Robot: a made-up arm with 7 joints. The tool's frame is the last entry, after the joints. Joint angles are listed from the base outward. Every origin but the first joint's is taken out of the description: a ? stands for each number. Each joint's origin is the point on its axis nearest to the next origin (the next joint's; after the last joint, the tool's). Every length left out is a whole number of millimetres.
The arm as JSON. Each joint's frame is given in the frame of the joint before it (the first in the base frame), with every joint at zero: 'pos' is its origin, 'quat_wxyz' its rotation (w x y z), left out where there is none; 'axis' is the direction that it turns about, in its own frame. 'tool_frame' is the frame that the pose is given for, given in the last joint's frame.
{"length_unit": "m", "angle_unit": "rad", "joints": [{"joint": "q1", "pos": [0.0, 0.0, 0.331], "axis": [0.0, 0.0, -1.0]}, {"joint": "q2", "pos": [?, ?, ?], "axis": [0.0, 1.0, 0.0]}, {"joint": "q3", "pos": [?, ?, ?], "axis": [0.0, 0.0, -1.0]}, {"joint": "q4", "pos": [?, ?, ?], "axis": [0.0, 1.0, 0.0]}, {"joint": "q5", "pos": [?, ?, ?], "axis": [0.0, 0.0, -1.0]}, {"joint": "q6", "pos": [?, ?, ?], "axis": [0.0, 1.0, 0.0]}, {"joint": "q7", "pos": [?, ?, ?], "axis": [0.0, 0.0, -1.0]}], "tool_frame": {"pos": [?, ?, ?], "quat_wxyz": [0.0, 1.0, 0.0, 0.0]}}
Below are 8 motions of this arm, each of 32 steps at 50 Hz.
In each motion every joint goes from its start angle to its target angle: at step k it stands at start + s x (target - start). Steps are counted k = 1, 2, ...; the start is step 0. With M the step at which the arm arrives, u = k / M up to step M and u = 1 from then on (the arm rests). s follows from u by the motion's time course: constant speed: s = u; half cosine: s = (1 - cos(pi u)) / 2; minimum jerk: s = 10 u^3 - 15 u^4 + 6 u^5.
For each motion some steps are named. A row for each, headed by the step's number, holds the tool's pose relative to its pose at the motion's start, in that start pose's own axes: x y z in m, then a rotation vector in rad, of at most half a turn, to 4 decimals.
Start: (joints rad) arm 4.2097 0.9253 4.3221 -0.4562 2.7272 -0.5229 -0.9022
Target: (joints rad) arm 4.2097 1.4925 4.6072 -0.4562 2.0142 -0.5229 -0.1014
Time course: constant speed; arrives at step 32
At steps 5, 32:
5: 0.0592 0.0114 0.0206 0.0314 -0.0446 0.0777
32: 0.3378 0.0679 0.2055 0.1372 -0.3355 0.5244

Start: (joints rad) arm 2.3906 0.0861 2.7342 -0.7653 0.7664 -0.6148 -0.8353
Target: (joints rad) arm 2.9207 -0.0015 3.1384 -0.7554 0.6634 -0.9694 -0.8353
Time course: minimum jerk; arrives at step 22
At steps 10, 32:
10: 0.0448 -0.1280 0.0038 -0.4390 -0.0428 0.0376
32: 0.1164 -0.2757 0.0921 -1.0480 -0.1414 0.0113

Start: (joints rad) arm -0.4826 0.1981 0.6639 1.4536 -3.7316 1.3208 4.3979
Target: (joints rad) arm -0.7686 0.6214 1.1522 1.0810 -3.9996 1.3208 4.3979
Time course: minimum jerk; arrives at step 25
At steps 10, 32:
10: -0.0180 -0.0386 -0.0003 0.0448 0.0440 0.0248
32: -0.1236 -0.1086 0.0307 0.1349 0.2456 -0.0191

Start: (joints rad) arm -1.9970 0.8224 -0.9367 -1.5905 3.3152 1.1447 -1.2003
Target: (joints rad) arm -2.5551 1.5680 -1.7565 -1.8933 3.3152 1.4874 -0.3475
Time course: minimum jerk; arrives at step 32
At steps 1, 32:
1: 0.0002 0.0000 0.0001 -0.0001 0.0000 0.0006
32: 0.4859 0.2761 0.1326 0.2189 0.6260 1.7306

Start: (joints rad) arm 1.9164 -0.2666 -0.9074 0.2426 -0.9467 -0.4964 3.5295
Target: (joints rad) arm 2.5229 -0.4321 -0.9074 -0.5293 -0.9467 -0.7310 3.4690
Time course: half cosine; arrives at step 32
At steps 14, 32:
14: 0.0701 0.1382 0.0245 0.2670 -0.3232 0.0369
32: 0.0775 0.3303 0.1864 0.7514 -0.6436 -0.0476

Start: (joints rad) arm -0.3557 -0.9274 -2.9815 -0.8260 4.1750 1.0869 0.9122
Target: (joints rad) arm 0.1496 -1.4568 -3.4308 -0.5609 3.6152 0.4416 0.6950
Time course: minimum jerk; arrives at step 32
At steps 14, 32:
14: 0.0429 0.0808 0.2249 0.4058 0.3944 -0.3026
32: 0.0874 0.0137 0.6591 0.9962 1.2376 -0.5418

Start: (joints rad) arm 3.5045 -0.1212 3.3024 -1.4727 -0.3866 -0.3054 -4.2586
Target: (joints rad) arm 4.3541 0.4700 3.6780 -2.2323 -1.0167 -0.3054 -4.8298
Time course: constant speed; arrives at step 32
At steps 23, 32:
23: -0.2838 0.4268 0.0933 0.5172 1.0287 -1.2063
32: -0.2813 0.5487 0.2394 0.4308 1.5761 -1.7121

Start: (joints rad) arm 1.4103 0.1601 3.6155 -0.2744 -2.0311 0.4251 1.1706
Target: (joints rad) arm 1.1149 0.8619 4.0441 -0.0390 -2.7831 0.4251 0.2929
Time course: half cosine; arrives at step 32
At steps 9, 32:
9: -0.0945 -0.0174 0.0021 -0.0332 0.1160 -0.2103
32: -0.5055 -0.0479 0.2005 -0.4079 0.6376 -1.0731

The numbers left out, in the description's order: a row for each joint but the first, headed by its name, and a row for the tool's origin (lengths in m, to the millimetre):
q2: 0.0 -0.01 0.0
q3: 0.0 0.0 0.412
q4: 0.0 -0.014 0.0
q5: 0.0 0.0 0.379
q6: 0.0 0.0 0.0
q7: 0.0 0.0 0.073
tool: 0.0 0.0 0.0

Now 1 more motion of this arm.
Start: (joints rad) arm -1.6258 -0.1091 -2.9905 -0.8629 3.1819 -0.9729 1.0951
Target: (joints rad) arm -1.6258 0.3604 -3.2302 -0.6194 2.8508 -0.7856 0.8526
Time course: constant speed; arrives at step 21
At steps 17, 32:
17: 0.0211 -0.2113 0.1084 -0.1707 -0.3801 -0.5396
32: 0.0264 -0.2551 0.1442 -0.1966 -0.4891 -0.6603

